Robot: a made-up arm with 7 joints.
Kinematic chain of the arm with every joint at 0, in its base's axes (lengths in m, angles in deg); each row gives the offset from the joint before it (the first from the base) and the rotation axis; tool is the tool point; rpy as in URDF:
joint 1: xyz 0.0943 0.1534 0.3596 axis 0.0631 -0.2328 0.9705
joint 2: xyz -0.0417 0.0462 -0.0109 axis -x
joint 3: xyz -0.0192 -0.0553 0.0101 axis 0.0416 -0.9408 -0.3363
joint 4: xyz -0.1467 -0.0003 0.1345 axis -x
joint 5: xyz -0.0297 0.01 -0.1 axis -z
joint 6: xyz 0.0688 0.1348 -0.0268 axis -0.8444 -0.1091 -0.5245
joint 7: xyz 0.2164 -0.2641 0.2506 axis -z
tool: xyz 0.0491 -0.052 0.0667 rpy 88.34 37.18 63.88
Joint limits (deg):
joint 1: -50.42..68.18
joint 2: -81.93..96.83
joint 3: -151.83..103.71
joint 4: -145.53..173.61
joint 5: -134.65..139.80
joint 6: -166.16..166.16
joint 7: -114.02..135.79
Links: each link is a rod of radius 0.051 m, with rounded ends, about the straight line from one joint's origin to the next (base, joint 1, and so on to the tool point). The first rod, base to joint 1, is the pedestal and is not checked.
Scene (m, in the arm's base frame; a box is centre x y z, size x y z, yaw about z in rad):
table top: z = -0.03
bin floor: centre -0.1 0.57 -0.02 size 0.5 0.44 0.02 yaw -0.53
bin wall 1: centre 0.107 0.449 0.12 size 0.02 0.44 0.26 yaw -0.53
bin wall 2: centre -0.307 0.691 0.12 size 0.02 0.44 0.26 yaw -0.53
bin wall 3: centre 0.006 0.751 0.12 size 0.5 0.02 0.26 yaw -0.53
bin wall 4: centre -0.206 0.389 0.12 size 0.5 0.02 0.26 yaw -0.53
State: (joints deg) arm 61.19 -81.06 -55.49 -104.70 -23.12 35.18 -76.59
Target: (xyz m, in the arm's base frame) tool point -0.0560 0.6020 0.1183
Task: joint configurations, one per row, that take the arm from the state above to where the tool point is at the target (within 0.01 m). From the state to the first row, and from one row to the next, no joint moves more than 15 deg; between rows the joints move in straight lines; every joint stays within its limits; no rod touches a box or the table.
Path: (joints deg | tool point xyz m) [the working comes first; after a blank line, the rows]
Joints at the target: 67.47 -52.89 -134.53 -133.12 -77.03 -36.96 -55.44
Straight joint move there: touches bin wall 1.

1: 59.21 -81.23 -56.52 -105.12 -37.81 25.68 -75.32 | 0.3244 0.3657 0.1350
2: 57.23 -81.41 -57.55 -105.53 -52.49 16.18 -74.05 | 0.3685 0.3672 0.1675
3: 55.26 -81.58 -58.58 -105.95 -67.18 6.68 -72.78 | 0.4312 0.3552 0.2026
4: 53.28 -81.76 -59.61 -106.36 -81.86 -2.82 -71.50 | 0.5073 0.3188 0.2358
5: 51.30 -81.93 -60.65 -106.78 -96.55 -12.32 -70.23 | 0.5861 0.2500 0.2625
6: 54.20 -80.17 -73.90 -106.82 -88.38 -18.01 -67.43 | 0.5004 0.4280 0.3454
7: 57.11 -78.40 -87.16 -106.86 -80.21 -23.71 -64.64 | 0.3446 0.5585 0.4027
8: 60.02 -76.64 -100.42 -106.90 -72.04 -29.41 -61.84 | 0.1475 0.6195 0.4282
9: 62.92 -74.87 -113.68 -106.95 -63.88 -35.11 -59.04 | -0.0560 0.6020 0.4223
10: 65.19 -63.88 -124.10 -120.03 -70.45 -36.04 -57.24 | -0.0833 0.6226 0.2765
11: 67.47 -52.89 -134.53 -133.12 -77.03 -36.96 -55.44 | -0.0561 0.6020 0.1183

